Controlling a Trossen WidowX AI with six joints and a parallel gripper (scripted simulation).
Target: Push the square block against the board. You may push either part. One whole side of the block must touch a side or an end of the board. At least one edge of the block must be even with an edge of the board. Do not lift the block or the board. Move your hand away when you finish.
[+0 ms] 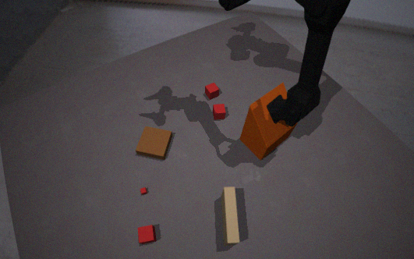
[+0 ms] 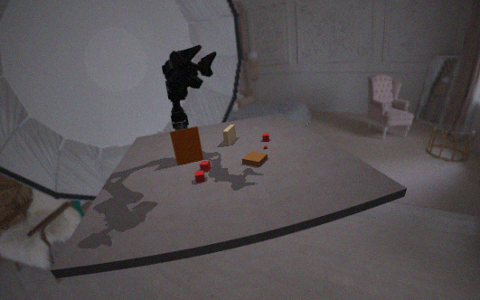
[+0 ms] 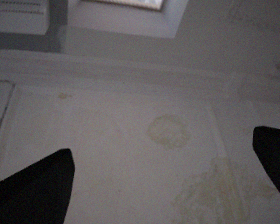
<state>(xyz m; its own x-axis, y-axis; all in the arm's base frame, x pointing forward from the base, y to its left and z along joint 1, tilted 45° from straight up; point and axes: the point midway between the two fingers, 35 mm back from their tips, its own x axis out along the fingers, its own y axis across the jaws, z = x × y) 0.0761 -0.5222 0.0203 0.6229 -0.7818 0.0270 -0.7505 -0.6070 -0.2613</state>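
Now: the board 500 mm to the left of my gripper tip, 500 mm below it and 190 mm ahead of it. Also, from my gripper tip: square block: 540 mm below, 200 mm ahead, 150 mm to the left; tiny cube: 540 mm below, 330 mm ahead, 270 mm to the left.
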